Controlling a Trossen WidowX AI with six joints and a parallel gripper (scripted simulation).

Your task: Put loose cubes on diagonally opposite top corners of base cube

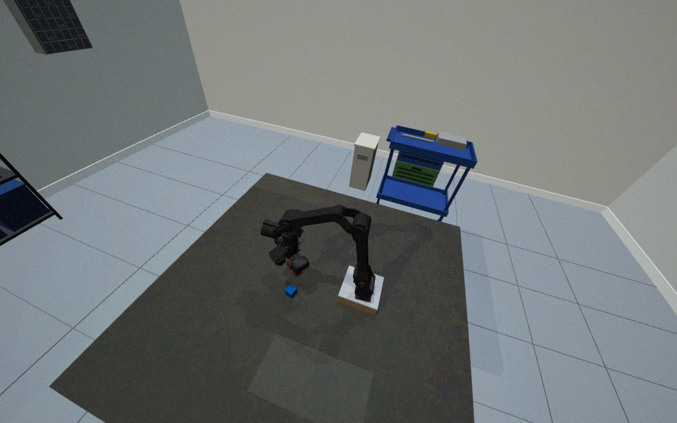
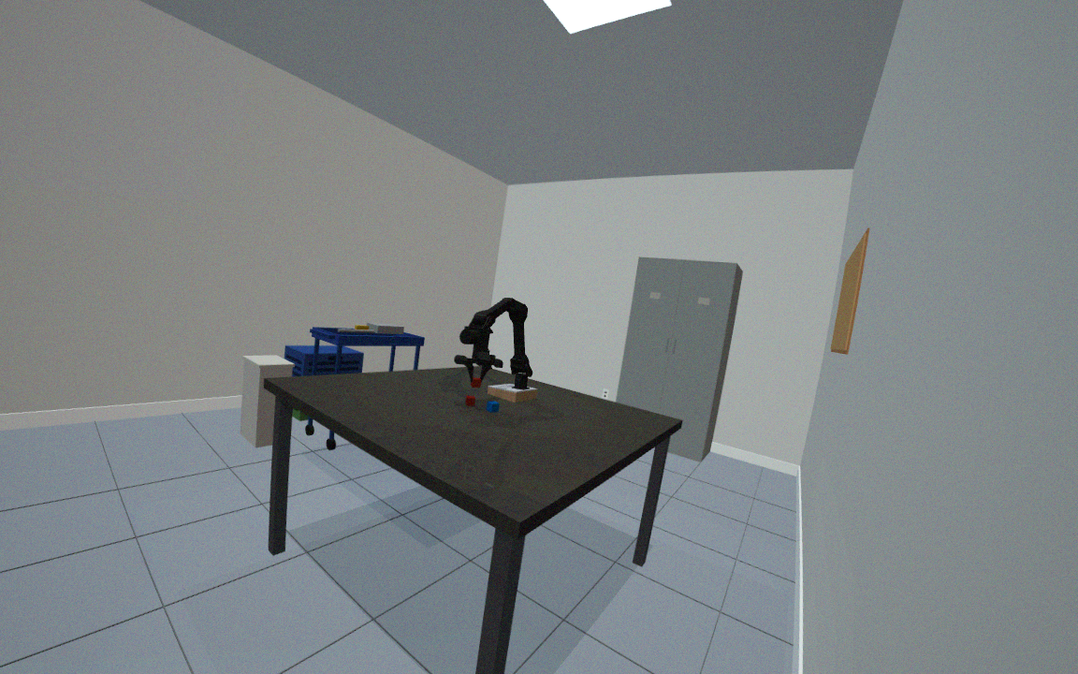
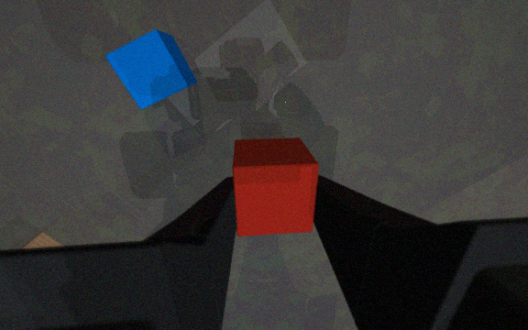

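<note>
Right now my gripper tip is 80 mm to the right of the blue base cube, 80 mm above it and 20 mm past it.
</note>
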